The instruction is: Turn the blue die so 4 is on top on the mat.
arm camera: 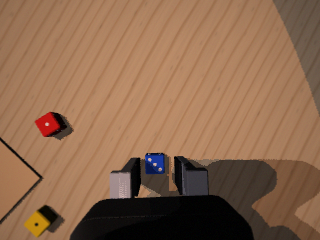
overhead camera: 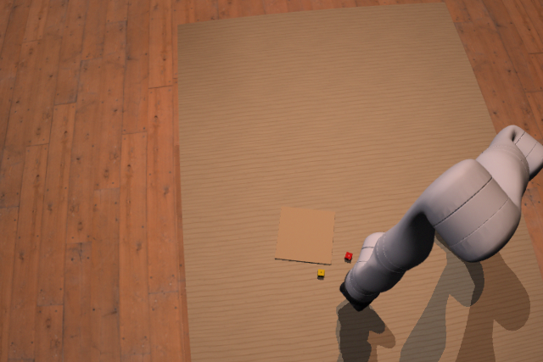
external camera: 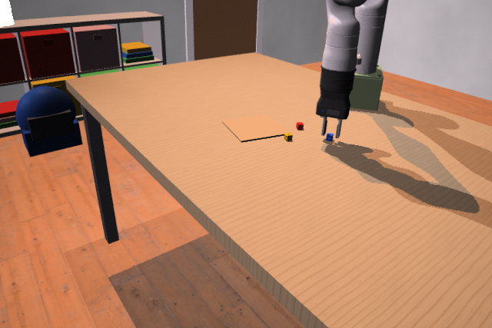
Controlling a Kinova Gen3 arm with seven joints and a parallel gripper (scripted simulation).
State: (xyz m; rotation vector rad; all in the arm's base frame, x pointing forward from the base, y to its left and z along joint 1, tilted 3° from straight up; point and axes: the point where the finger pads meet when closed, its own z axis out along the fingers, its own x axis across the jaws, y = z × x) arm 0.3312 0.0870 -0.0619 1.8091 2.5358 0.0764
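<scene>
Now: the blue die 20 mm below my hand. The rest, counted from my hand: yellow die (70 mm ahead, 80 mm to the right, 20 mm below); then tan mat (70 mm ahead, 190 mm to the right, 30 mm below); then red die (10 mm behind, 100 mm to the right, 20 mm below).
</scene>
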